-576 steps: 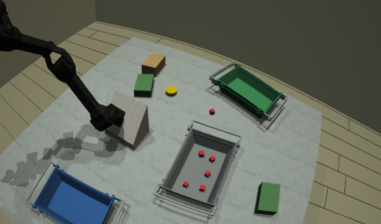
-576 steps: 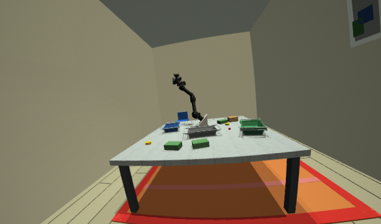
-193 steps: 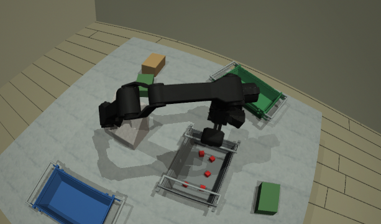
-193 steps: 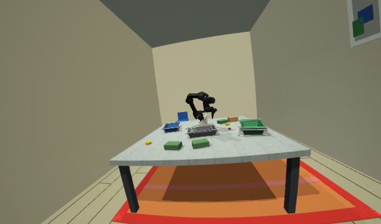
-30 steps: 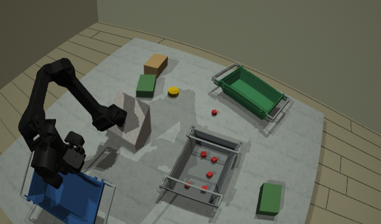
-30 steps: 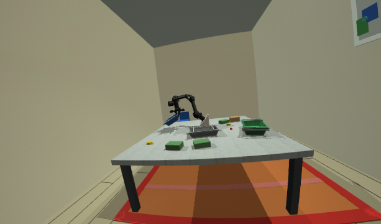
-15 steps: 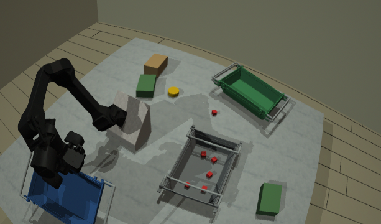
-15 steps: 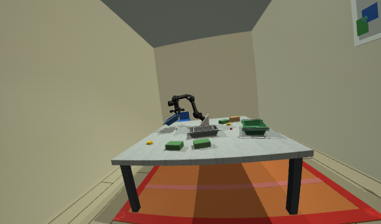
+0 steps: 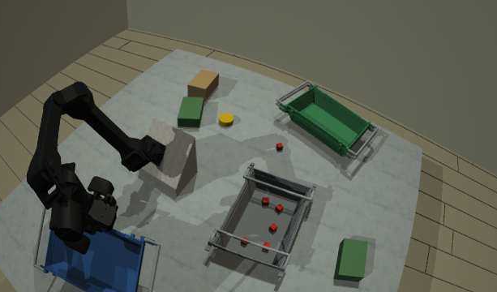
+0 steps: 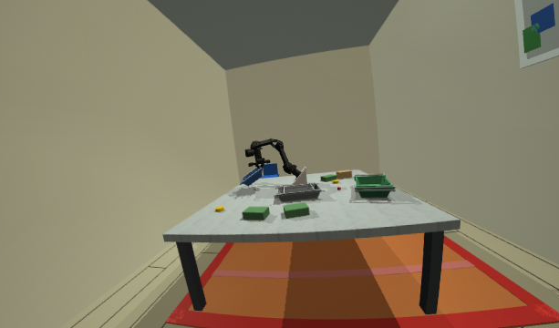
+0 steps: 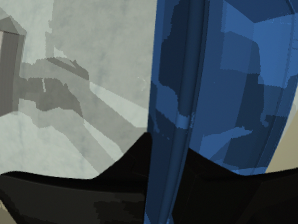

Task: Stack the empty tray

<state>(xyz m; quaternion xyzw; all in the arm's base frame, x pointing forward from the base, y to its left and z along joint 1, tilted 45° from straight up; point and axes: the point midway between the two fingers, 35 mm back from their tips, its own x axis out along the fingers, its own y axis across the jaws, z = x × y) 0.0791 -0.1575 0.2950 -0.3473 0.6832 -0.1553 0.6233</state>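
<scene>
My gripper tip is now 2 cm short of the blue tray, 8 cm to the left of it and 1 cm above it. The rest, counted from my gripper tip: tan block (19 cm behind, 73 cm to the left, 12 cm below); red bit (27 cm ahead, 25 cm to the left, 13 cm below); red block (20 cm ahead, 61 cm to the left, 14 cm below).
</scene>
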